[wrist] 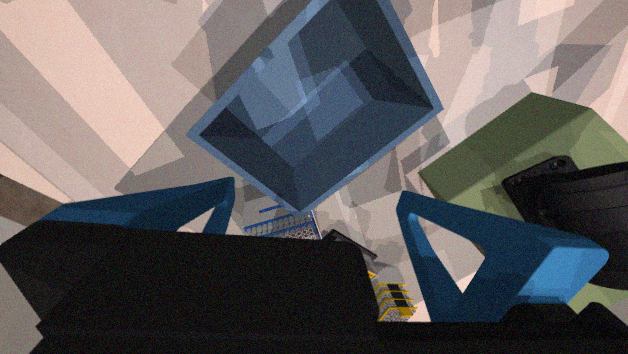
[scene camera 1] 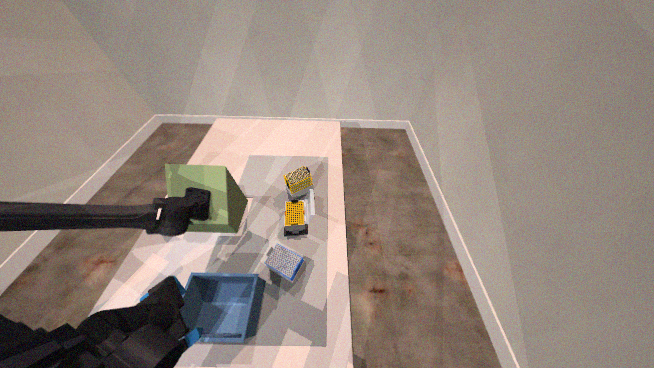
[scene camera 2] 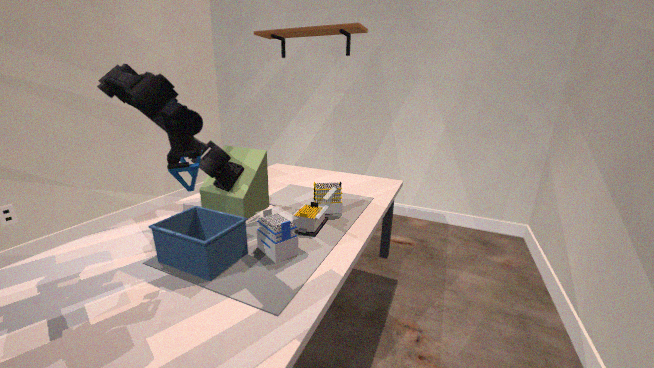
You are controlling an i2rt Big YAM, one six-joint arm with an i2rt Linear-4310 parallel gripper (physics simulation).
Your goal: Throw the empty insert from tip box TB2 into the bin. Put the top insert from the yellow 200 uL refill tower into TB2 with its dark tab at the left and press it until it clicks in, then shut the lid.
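Note:
TB2 (scene camera 1: 295, 213) (scene camera 2: 308, 213) stands in the middle of the row, with a yellow-orange holed insert in it and a small dark piece at its far edge. Its pale lid (scene camera 1: 312, 202) (scene camera 2: 328, 197) stands open at the right. The yellow refill tower (scene camera 1: 298, 181) (scene camera 2: 328, 192) (wrist: 396, 300) stands behind TB2; part of it shows beside my gripper body in the wrist view. The blue bin (scene camera 1: 252, 315) (scene camera 2: 185, 255) (wrist: 260, 165) stands at the near left, and I see no insert in it. My gripper (scene camera 1: 187, 311) (scene camera 2: 189, 180) (wrist: 319, 194) is open and empty, high above the bin side.
A blue-edged tip tower (scene camera 1: 285, 261) (scene camera 2: 277, 247) (wrist: 282, 227) stands between the bin and TB2. The green wedge block (scene camera 1: 195, 175) (scene camera 2: 255, 180) (wrist: 500, 145) carrying the arm's base is at the left. A grey mat (scene camera 1: 315, 325) (scene camera 2: 277, 295) lies underneath. A wall shelf (scene camera 2: 310, 31) hangs behind.

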